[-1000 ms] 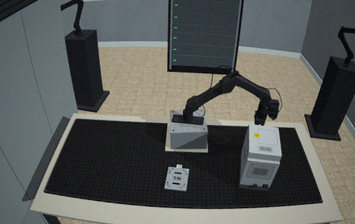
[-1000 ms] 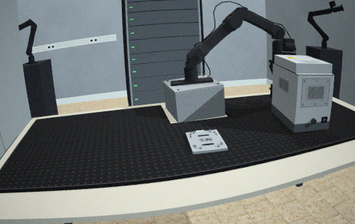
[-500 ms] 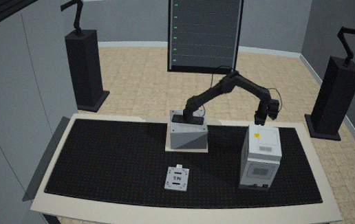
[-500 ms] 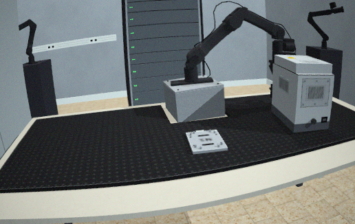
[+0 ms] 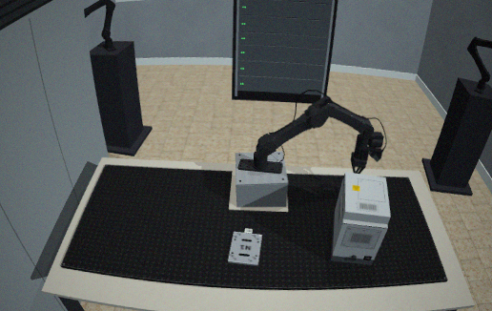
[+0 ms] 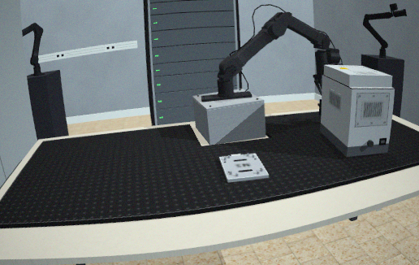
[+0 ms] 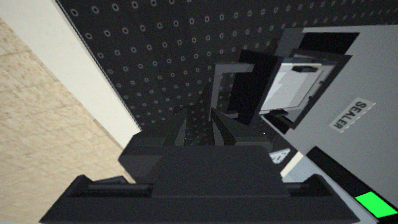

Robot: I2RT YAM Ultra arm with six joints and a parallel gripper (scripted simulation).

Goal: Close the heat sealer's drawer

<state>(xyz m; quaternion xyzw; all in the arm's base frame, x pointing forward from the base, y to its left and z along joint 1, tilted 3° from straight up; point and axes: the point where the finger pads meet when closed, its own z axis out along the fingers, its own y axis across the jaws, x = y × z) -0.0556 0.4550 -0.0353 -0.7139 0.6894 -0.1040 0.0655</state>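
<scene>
Now: hand 15 cm short of the dark drawer and 5 cm above it.
</scene>
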